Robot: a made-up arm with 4 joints.
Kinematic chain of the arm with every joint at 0, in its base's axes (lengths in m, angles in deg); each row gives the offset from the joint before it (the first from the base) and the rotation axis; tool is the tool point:
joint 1: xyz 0 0 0.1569 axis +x
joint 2: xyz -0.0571 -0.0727 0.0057 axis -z
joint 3: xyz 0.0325 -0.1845 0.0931 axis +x
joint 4: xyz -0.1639 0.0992 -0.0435 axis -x
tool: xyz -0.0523 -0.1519 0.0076
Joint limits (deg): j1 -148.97..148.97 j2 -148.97..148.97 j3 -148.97..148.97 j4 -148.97..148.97
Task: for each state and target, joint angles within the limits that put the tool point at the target. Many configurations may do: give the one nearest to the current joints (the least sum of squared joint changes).
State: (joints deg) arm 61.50 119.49 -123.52 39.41
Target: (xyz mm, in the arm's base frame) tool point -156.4 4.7 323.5
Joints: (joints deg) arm 51.36 100.72 -123.37 30.33
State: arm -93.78 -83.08 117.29 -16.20
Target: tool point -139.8 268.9 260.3
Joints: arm -127.77 -47.23 120.98 -39.86
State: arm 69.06 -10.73 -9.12 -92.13
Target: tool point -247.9 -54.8 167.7
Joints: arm 43.31 -7.69 24.81 -136.66
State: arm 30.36 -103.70 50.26 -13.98
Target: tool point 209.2 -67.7 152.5
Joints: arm 28.75 -135.98 41.44 -4.12
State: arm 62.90 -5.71 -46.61 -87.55
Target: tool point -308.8 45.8 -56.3
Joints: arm 68.55 24.54 -32.37 -93.64
